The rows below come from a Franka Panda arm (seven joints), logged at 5 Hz.
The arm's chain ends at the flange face. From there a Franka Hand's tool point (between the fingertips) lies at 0.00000 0.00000 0.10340 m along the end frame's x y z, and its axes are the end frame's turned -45 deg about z.
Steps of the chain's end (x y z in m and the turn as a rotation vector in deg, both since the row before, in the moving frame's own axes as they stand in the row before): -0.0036 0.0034 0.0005 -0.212 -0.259 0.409; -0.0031 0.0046 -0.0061 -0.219 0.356 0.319; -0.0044 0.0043 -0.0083 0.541 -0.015 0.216; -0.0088 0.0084 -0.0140 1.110 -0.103 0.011; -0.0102 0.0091 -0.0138 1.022 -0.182 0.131; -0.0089 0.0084 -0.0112 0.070 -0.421 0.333; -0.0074 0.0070 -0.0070 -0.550 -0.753 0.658; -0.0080 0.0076 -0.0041 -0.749 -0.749 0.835; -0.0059 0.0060 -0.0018 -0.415 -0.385 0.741
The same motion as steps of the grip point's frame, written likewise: -0.0056 -0.0002 0.0005 0.033 -0.333 0.409; -0.0053 0.0018 -0.0061 -0.407 0.097 0.319; -0.0055 -0.0008 -0.0083 0.393 0.372 0.216; -0.0109 -0.0018 -0.0140 0.858 0.712 0.011; -0.0126 -0.0023 -0.0138 0.851 0.594 0.131; -0.0127 -0.0010 -0.0112 0.347 -0.248 0.333; -0.0118 -0.0006 -0.0070 0.144 -0.921 0.658; -0.0129 -0.0003 -0.0041 0.000 -1.059 0.835; -0.0094 0.0001 -0.0018 -0.021 -0.566 0.741
